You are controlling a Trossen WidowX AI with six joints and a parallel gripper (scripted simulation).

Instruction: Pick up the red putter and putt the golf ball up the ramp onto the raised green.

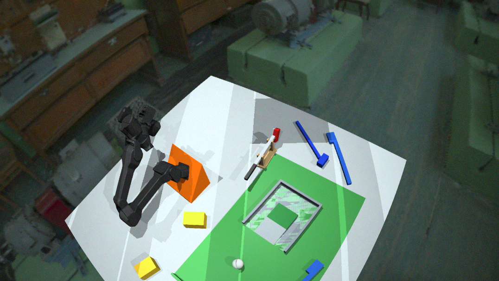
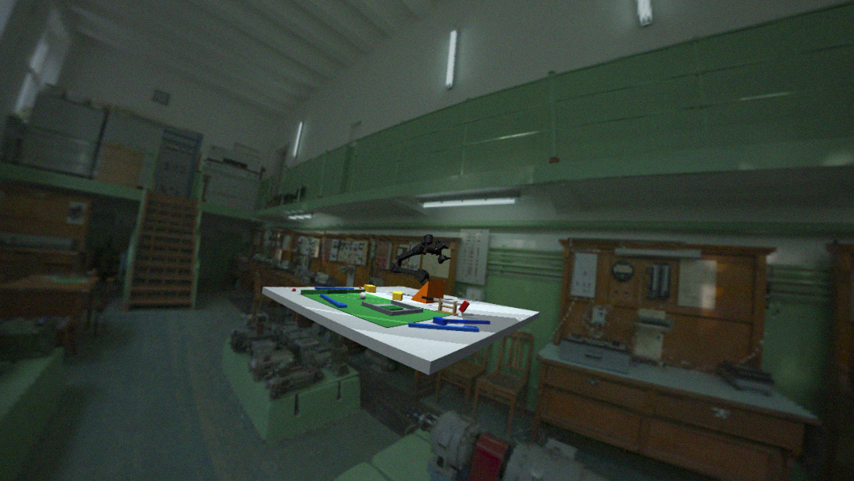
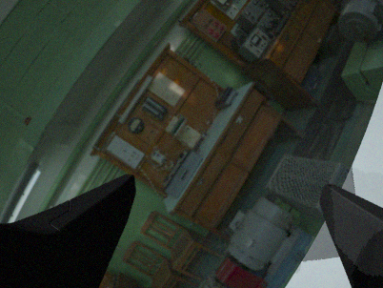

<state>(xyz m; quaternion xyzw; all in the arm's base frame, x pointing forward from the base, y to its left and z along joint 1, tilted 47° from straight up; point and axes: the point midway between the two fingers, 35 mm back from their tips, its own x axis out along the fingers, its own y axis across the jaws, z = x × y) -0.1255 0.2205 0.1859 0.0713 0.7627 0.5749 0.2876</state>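
The wooden stand lies 45 cm ahead of my gripper tip, 32 cm below it and 23 cm to the left of it. The rest, counted from my gripper tip: white golf ball (59 cm ahead, 33 cm below, 27 cm to the right).
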